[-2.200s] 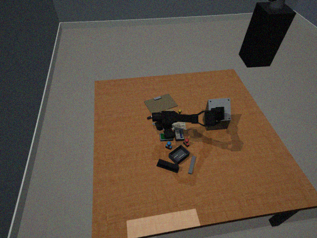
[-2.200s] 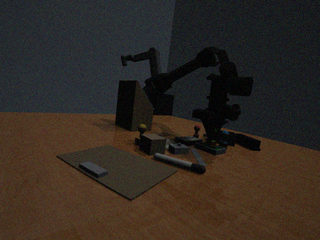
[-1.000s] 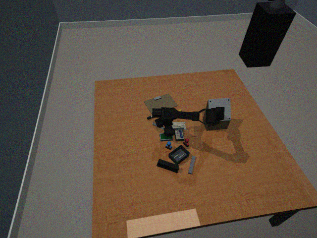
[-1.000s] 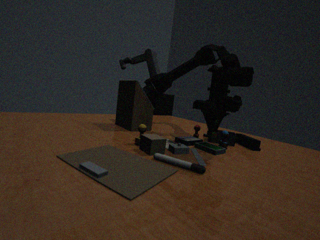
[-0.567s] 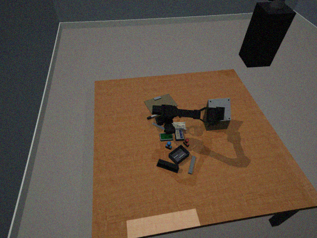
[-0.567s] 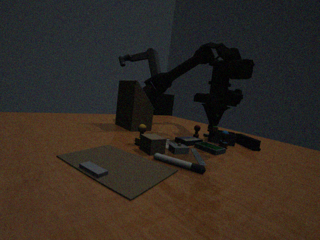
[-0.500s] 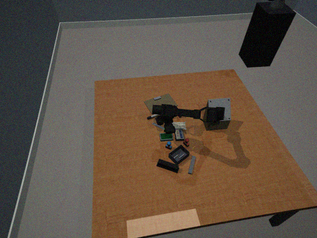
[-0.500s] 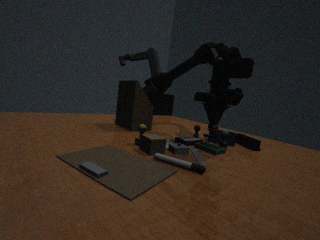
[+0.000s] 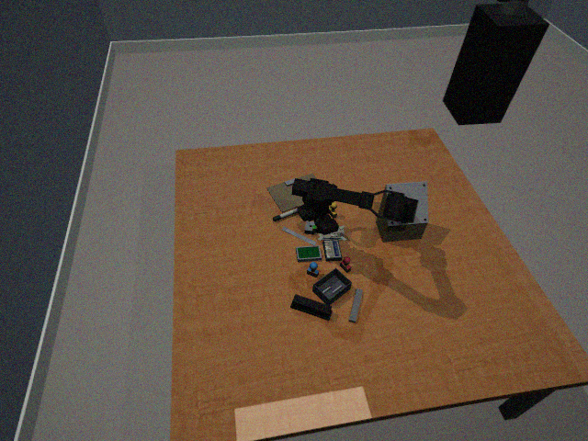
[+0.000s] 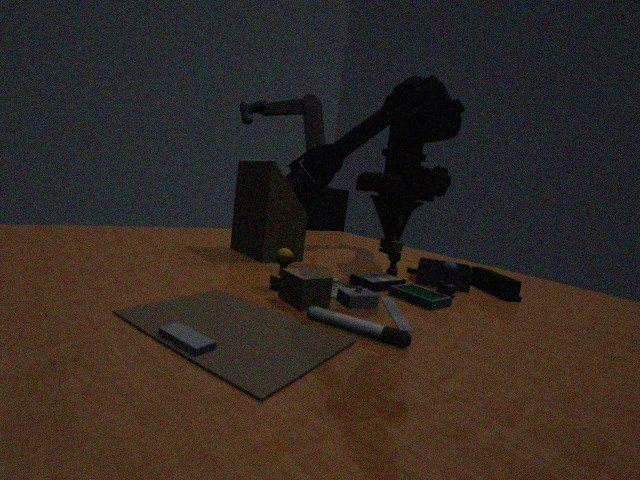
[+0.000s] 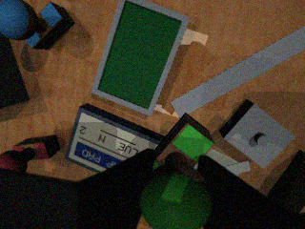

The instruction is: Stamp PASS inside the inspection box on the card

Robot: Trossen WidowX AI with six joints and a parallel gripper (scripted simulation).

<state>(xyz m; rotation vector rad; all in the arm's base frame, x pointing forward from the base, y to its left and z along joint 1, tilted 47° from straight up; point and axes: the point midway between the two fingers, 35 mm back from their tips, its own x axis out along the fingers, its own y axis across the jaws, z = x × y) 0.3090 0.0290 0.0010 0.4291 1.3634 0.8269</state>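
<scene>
Right now my gripper tip is 70 mm past the card, 50 mm to the left of it and 100 mm above it. From my gripper tip the other things lie so: green ink pad (40 mm ahead, 50 mm to the left, 90 mm below); then green stamp (right at my gripper tip); then blue stamp (40 mm ahead, 140 mm to the left, 80 mm below).
</scene>
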